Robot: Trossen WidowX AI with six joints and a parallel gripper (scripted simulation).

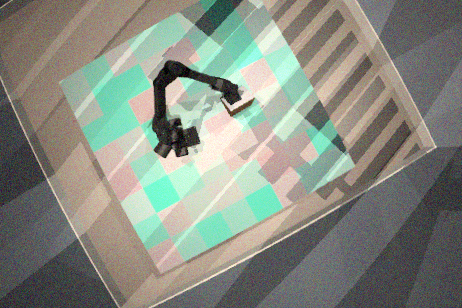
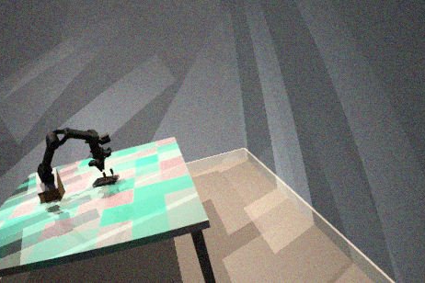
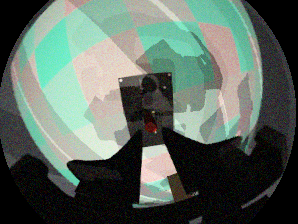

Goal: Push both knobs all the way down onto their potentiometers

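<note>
My gripper tip is 30 mm above the red knob.
</note>
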